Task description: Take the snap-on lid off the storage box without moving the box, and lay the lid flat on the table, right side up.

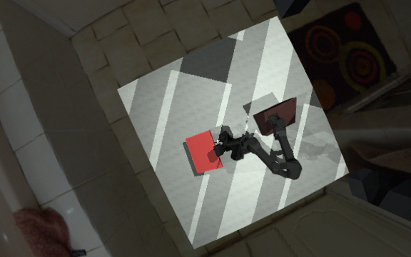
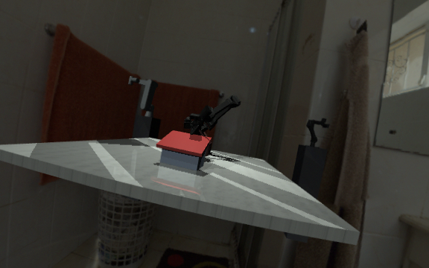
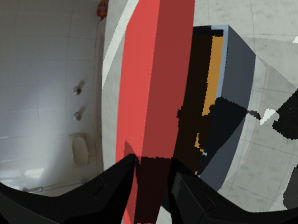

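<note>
Right now the red lid is 7 cm ahead of my gripper tip and 3 cm below it. From my gripper tip the other things lie so: grey-blue storage box: 6 cm ahead, 10 cm below.
</note>
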